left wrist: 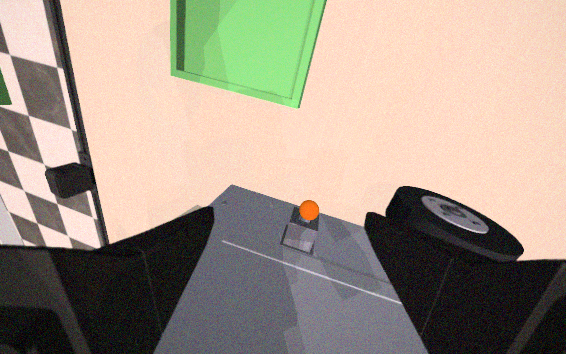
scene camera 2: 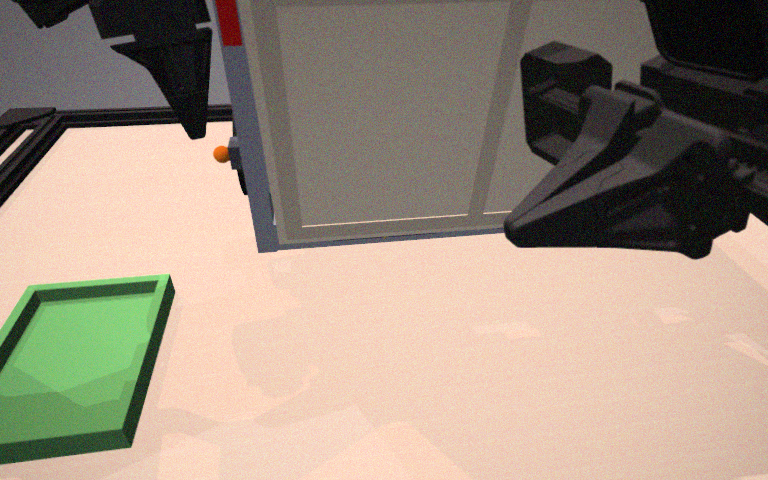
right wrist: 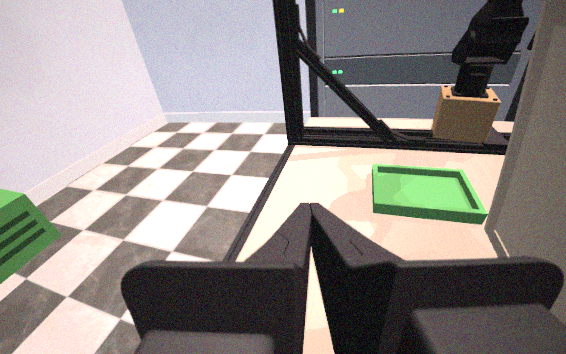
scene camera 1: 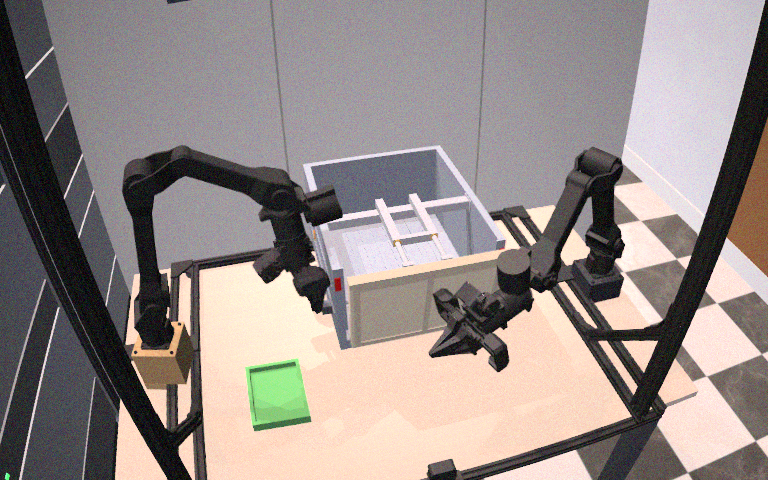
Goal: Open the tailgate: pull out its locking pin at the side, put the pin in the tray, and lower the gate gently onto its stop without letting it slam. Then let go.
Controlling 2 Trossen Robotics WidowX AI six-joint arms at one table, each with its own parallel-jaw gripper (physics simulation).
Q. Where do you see a beige tailgate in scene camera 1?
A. At 385,306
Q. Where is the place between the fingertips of my left gripper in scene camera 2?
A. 199,127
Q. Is my right gripper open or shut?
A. Shut.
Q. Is my left gripper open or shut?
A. Open.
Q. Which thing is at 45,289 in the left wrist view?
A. My left gripper.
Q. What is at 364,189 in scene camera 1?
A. A grey truck bed.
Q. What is my left gripper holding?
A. Nothing.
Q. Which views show my right gripper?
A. Scene camera 2, the right wrist view and scene camera 1 only.
